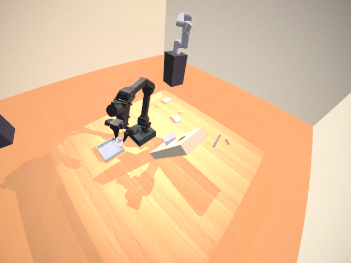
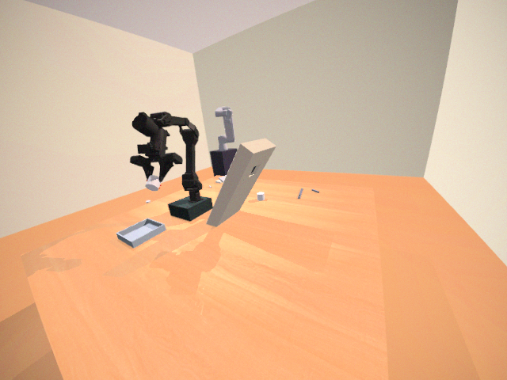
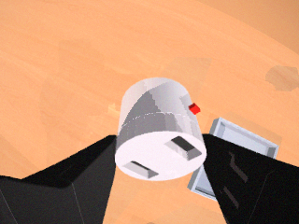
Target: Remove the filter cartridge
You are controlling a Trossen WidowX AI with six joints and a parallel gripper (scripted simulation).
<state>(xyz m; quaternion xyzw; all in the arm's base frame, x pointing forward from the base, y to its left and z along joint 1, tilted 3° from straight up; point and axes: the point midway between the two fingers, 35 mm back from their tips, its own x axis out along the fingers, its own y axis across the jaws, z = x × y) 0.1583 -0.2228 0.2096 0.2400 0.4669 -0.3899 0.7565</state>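
The grey-blue tray is 170 mm behind my gripper tip, 60 mm to the right of it and 250 mm below it. Also, from my gripper tip: round filter cartridge (right at my gripper tip).
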